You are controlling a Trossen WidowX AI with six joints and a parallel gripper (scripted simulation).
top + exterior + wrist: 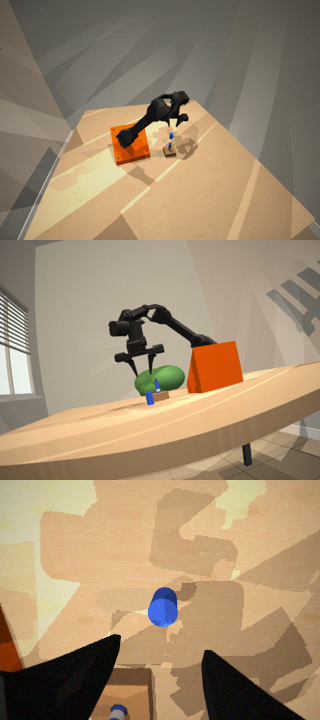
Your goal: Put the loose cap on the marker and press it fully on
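Now: gripper tip 90 mm above the blue cap. Also, from my gripper tip: wooden holder block: 130 mm to the right, 100 mm below, 50 mm behind.
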